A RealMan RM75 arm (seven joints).
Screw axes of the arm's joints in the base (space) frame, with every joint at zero. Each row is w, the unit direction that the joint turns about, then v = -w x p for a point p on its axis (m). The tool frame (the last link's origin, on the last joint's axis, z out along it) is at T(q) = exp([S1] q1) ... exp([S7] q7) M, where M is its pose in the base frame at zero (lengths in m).
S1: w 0 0 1 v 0 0 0
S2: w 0 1 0 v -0.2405 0 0
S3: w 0 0 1 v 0 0 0
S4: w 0 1 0 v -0.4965 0 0
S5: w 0 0 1 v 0 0 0
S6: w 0 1 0 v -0.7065 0 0
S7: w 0 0 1 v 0 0 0
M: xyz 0 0 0.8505 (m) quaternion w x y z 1 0 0 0
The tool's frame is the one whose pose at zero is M.
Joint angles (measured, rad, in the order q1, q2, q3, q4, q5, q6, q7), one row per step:
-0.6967 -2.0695 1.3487 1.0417 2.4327 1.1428 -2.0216
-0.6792 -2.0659 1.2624 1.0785 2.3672 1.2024 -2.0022
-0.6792 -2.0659 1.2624 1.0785 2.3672 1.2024 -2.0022
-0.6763 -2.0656 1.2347 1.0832 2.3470 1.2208 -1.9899
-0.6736 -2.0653 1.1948 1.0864 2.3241 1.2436 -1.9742
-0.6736 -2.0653 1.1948 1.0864 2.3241 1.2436 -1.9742
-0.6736 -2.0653 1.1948 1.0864 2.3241 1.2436 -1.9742
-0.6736 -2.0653 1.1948 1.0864 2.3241 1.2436 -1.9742
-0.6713 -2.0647 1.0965 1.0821 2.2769 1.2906 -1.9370
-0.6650 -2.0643 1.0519 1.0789 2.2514 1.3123 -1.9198
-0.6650 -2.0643 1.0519 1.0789 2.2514 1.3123 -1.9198
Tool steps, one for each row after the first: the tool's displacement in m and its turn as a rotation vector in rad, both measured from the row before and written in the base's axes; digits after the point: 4 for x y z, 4 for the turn. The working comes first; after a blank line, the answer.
Tool pose at each row, in the base's axes (x y z in m, rotation vector in rad; the steps are taken from these numbers as rounded here):
-0.1798 0.4073 -0.0258 -2.6830 -0.3192 0.2781
-0.1768 0.4064 -0.0094 -2.6879 -0.3873 0.1517
-0.1768 0.4064 -0.0094 -2.6879 -0.3873 0.1517
-0.1763 0.4059 -0.0051 -2.6922 -0.4018 0.1143
-0.1765 0.4058 0.0010 -2.6933 -0.4226 0.0663
-0.1765 0.4058 0.0010 -2.6933 -0.4226 0.0663
-0.1765 0.4058 0.0010 -2.6933 -0.4226 0.0663
-0.1765 0.4058 0.0010 -2.6933 -0.4226 0.0663
-0.1789 0.4062 0.0152 -2.6858 -0.4712 -0.0448
-0.1817 0.4051 0.0216 -2.6799 -0.4979 -0.1008
-0.1817 0.4051 0.0216 -2.6799 -0.4979 -0.1008

0.0030 -0.0009 0.0164 0.0115 -0.0989 0.0280
0.0000 0.0000 0.0000 0.0000 0.0000 0.0000
0.0005 -0.0005 0.0043 -0.0001 -0.0289 0.0042
-0.0002 -0.0001 0.0061 0.0032 -0.0368 0.0073
0.0000 0.0000 0.0000 0.0000 0.0000 0.0000
0.0000 0.0000 0.0000 0.0000 0.0000 0.0000
0.0000 0.0000 0.0000 0.0000 0.0000 0.0000
-0.0024 0.0004 0.0142 0.0139 -0.0842 0.0181
-0.0028 -0.0011 0.0064 0.0070 -0.0428 0.0109
0.0000 0.0000 0.0000 0.0000 0.0000 0.0000

